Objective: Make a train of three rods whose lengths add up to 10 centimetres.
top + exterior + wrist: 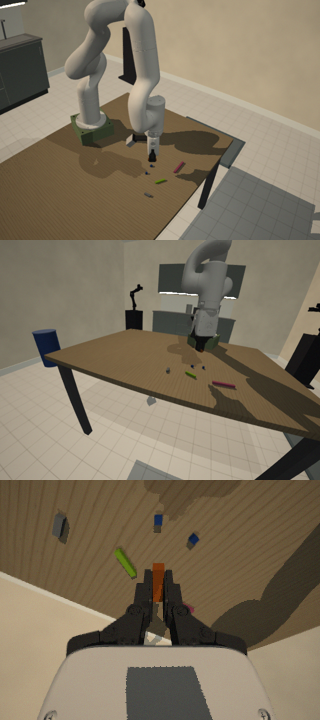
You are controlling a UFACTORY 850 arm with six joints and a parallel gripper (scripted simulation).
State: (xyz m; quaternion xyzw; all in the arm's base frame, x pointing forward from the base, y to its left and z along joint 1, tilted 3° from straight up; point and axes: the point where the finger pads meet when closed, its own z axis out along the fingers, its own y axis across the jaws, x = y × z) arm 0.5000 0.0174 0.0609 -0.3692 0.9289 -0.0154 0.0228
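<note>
The lime rod lies 70 mm ahead of my hand, 10 mm to the right of it and 110 mm below it. From my hand the other things lie so: pink rod: 70 mm ahead, 130 mm to the left, 110 mm below; grey rod: 80 mm ahead, 110 mm to the right, 110 mm below; orange rod: 20 mm below.
</note>
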